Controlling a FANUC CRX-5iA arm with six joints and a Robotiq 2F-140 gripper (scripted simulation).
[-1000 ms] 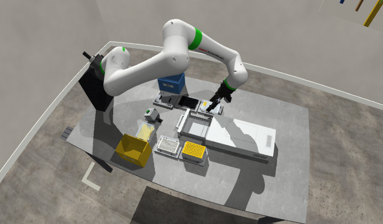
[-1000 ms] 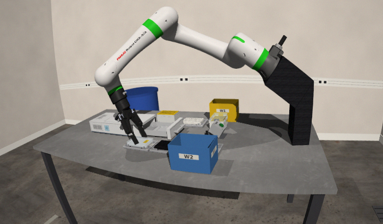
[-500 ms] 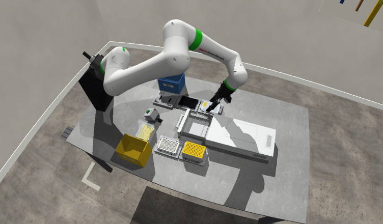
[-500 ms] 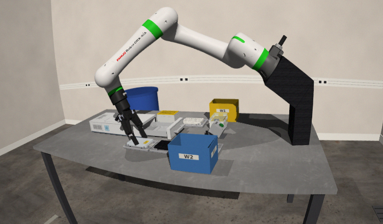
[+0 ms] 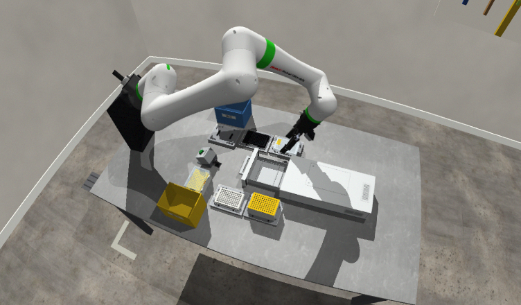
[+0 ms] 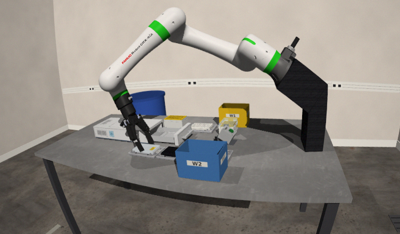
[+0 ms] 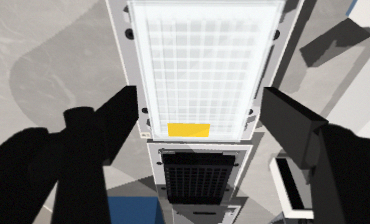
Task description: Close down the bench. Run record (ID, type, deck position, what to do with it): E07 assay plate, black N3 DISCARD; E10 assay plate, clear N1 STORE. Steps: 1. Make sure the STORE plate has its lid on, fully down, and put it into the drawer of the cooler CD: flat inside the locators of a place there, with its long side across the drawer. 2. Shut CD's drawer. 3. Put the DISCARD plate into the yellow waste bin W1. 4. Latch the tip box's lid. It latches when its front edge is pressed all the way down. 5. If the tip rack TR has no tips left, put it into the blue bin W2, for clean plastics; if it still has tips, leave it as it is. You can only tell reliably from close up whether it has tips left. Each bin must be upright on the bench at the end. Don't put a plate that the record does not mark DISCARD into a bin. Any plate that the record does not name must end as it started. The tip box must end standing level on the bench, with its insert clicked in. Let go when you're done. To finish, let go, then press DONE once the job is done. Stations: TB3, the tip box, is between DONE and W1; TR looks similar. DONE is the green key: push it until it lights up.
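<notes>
My gripper is now 20 mm above the clear lid. Round my hand: clear plate 30 mm below; cooler drawer 50 mm behind, 190 mm to the right, 10 mm below; black assay plate 170 mm behind, 30 mm to the left, 30 mm below.
</notes>
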